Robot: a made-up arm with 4 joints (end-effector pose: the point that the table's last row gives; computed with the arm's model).
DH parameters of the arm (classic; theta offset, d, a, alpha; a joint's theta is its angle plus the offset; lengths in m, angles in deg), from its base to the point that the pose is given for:
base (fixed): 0 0.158 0 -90
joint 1: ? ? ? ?
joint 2: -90 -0.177 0.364 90
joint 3: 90 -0.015 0.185 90
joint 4: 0 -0.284 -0.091 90
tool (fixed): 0 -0.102 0 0
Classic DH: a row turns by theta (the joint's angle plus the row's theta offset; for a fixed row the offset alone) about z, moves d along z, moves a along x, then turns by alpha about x.
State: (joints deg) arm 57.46 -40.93 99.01 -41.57
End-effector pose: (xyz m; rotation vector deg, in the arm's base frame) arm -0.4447 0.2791 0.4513 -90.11 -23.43 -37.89
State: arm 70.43 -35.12 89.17 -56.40
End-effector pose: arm -0.2981 0.2353 0.5379 -88.67 -16.25 -13.70
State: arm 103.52 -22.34 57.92 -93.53
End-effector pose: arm 0.0339 0.1296 0.4197 -53.41 -2.25 28.59
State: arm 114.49 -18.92 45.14 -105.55
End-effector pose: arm 0.0648 0.1218 0.3057 -35.85 0.96 32.13
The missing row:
joint 1: -90 0.188 0.023 -90
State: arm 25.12 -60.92 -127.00 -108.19
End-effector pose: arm -0.4128 0.5338 -0.3998 82.55 11.29 68.51
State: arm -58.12 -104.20 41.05 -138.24
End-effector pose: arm -0.1275 0.2325 0.0941 104.23 78.45 -46.00
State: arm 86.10 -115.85 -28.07 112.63
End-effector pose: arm -0.1876 0.2371 0.0774 127.04 -72.71 9.69
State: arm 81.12 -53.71 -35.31 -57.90
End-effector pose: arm -0.2272 0.2488 -0.0487 12.61 37.45 61.08
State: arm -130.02 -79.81 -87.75 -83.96
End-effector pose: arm 0.3929 0.2145 0.6415 -98.15 -102.05 47.77
